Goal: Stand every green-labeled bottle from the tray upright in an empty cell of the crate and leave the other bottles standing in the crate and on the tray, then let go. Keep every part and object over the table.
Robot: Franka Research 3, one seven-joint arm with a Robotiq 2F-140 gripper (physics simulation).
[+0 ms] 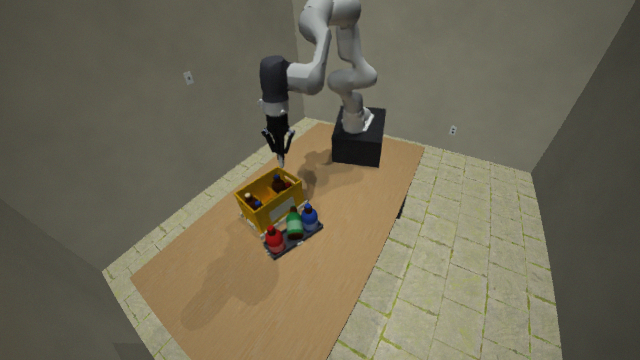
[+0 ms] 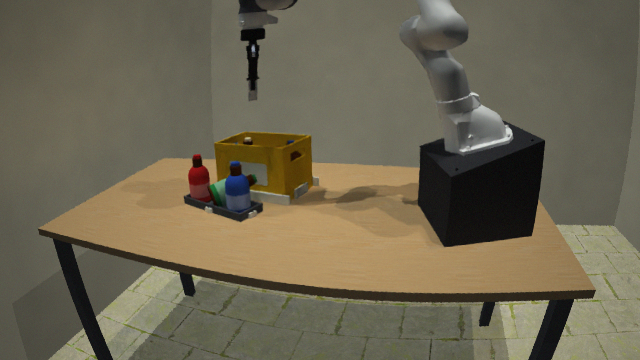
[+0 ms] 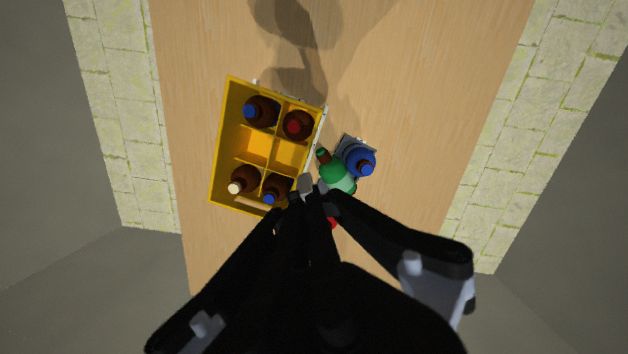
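Observation:
The green-labeled bottle (image 1: 294, 224) (image 2: 218, 192) (image 3: 336, 174) leans tilted between the red bottle (image 1: 274, 240) (image 2: 199, 181) and the blue bottle (image 1: 309, 219) (image 2: 237, 190) (image 3: 360, 161) on the dark tray (image 1: 273, 257) (image 2: 242, 216), its neck toward the crate. The red and blue bottles stand upright. The yellow crate (image 1: 260, 220) (image 2: 292, 172) (image 3: 218, 145) holds several brown bottles at its two ends; its two middle cells are empty. My gripper (image 1: 281, 163) (image 2: 252, 96) (image 3: 307, 183) is shut with nothing between its fingers, high above the crate side, apart from the bottles.
White strips (image 2: 270, 197) run along the foot of the crate. The black robot base (image 1: 357, 150) (image 2: 487, 200) stands on the wooden table (image 1: 320, 300) (image 2: 350, 260) (image 3: 400, 65). Walls stand behind the table.

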